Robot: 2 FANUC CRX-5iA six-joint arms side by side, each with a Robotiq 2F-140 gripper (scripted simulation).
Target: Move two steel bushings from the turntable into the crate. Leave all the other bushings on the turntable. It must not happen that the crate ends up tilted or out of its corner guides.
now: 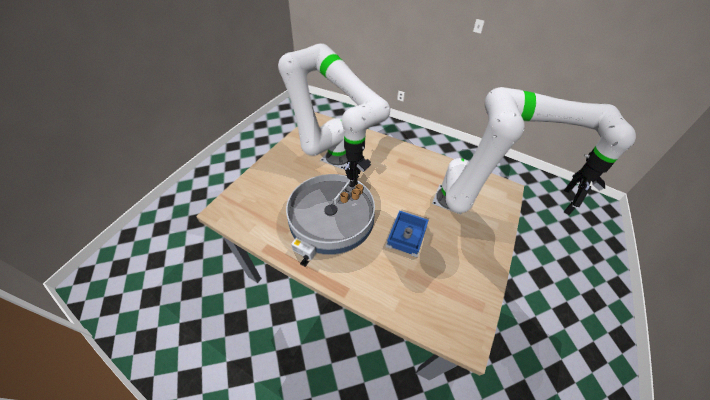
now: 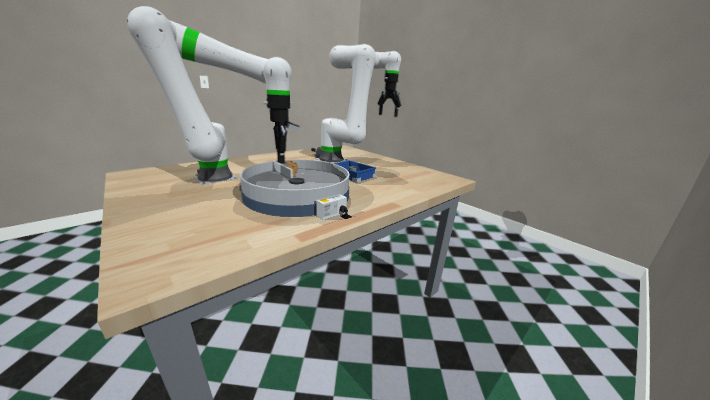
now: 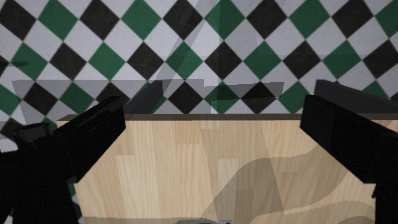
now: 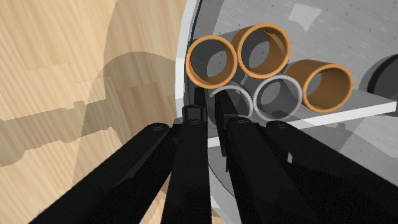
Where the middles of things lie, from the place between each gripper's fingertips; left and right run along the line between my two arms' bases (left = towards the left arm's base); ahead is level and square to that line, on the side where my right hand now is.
Labels:
I see my right gripper 340 mm to the right of the blue crate (image 1: 418, 224), 100 mm short of it and 80 mm above it. From my right hand the other things lie so: turntable (image 4: 355, 41): 180 mm ahead, 50 mm below, 30 mm to the right.
Now: the blue crate 62 cm to the right of my left hand (image 1: 566, 202), 32 cm ahead of it and 25 cm below it. The rest, counted from my left hand: turntable 99 cm to the right, 40 cm ahead, 22 cm below.

